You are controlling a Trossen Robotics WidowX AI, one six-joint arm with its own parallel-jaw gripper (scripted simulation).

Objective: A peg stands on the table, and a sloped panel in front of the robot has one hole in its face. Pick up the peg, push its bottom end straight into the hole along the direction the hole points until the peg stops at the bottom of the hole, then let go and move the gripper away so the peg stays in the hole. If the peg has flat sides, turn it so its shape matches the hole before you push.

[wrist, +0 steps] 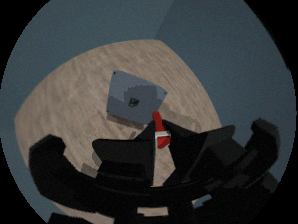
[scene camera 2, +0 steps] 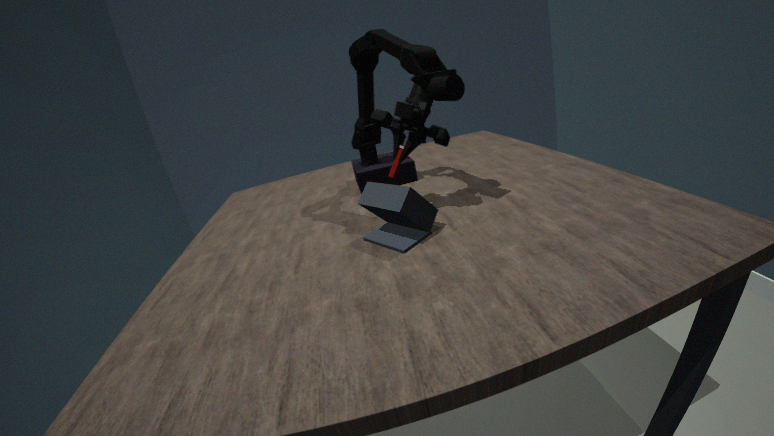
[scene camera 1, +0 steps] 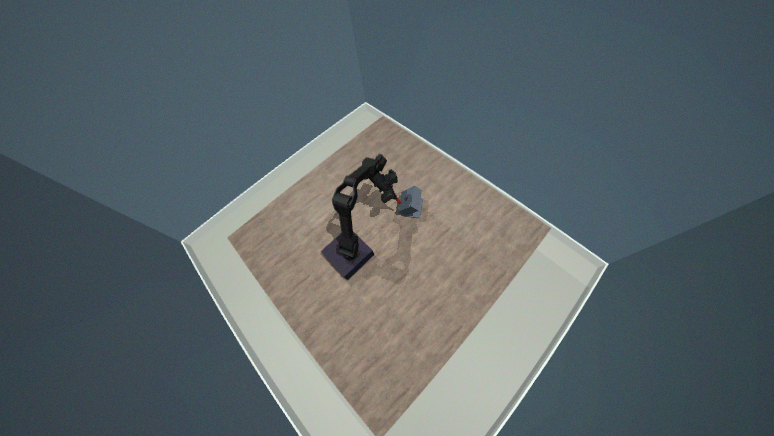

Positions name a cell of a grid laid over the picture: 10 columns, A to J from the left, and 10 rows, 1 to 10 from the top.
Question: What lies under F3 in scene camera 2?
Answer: The gripper.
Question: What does the gripper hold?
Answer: A red peg.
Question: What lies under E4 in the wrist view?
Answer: A grey sloped panel.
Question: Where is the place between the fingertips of the gripper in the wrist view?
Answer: F6
